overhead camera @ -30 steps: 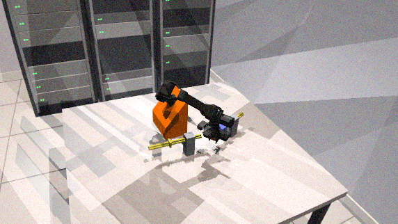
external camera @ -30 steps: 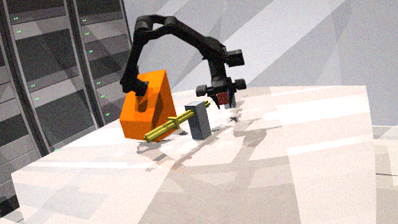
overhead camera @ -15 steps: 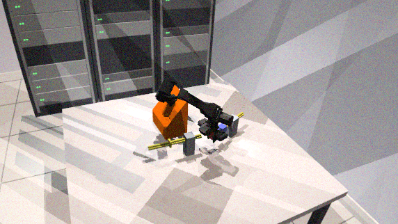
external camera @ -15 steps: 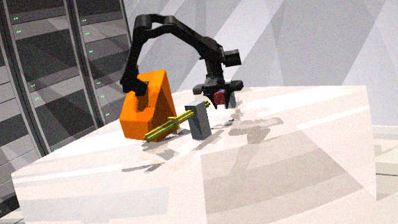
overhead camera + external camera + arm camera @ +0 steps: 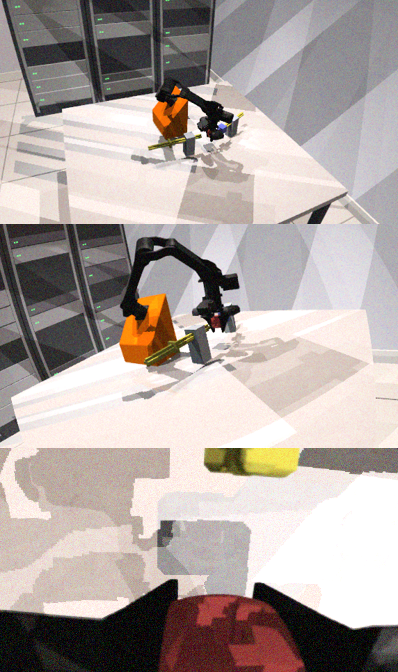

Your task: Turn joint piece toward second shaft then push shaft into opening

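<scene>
My gripper tip is 40 mm below the red joint piece and 20 mm to the right of it.
</scene>
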